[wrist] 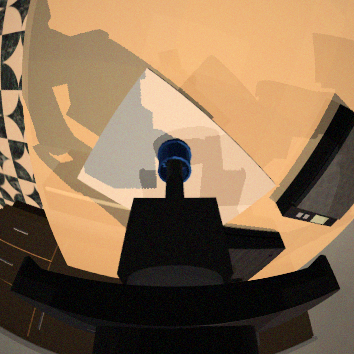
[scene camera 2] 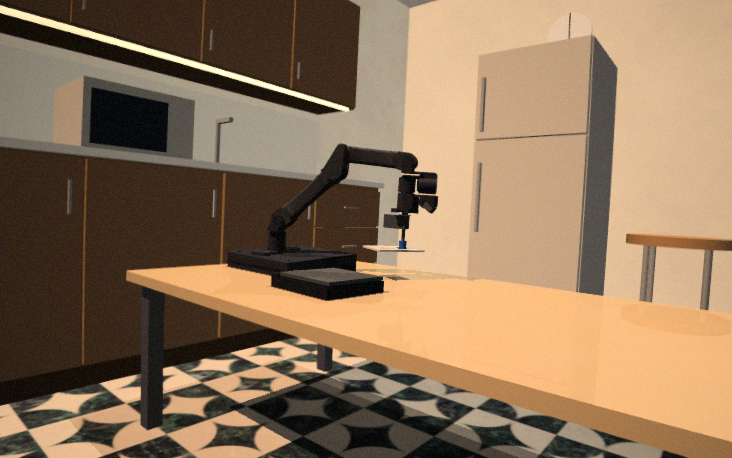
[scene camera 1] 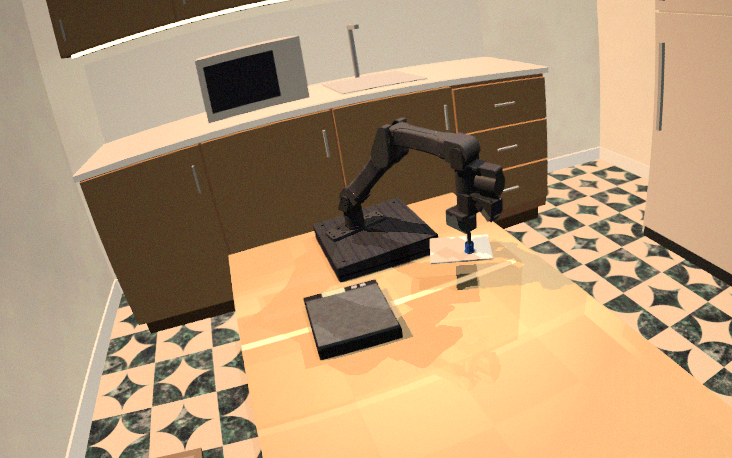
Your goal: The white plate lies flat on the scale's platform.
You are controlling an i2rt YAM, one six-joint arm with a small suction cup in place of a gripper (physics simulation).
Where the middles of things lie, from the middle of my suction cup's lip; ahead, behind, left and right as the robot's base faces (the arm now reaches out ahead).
Now: the white plate (scene camera 1: 446, 250) 3 cm behind my suction cup, 1 cm to the right of it and 1 cm below it. Round my suction cup: scale (scene camera 1: 352, 318) (35 cm to the right, 9 cm below, 6 cm behind).
